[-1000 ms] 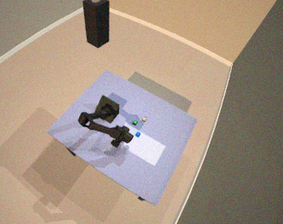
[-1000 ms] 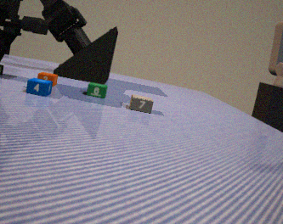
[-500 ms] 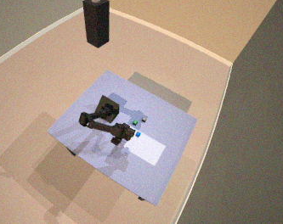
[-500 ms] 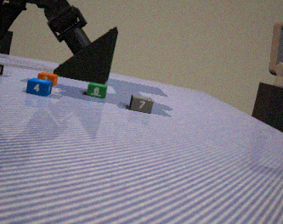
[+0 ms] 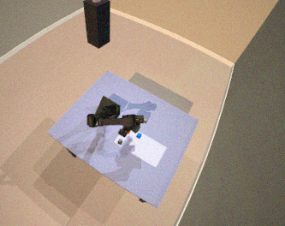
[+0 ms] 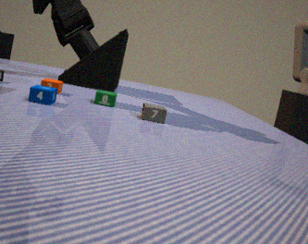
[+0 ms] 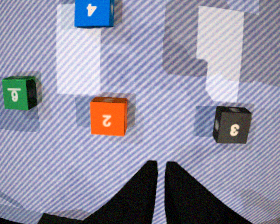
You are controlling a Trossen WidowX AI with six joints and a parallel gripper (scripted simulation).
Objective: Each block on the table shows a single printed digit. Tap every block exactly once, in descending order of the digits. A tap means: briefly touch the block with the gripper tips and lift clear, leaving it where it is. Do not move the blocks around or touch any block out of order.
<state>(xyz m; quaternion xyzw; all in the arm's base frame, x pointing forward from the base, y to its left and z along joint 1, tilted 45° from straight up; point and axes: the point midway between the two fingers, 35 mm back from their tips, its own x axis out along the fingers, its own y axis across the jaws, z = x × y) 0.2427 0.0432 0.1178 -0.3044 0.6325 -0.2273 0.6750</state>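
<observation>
The orange block lies 12 cm below my gripper tip, 4 cm to the left of it and 2 cm behind it. From my gripper tip the other things lie so: blue block marked 4: 12 cm below, 8 cm ahead, 7 cm to the left; then dark block: 12 cm below, 8 cm to the right, 1 cm behind; then green block: 14 cm to the left, 12 cm below, 1 cm behind.
</observation>
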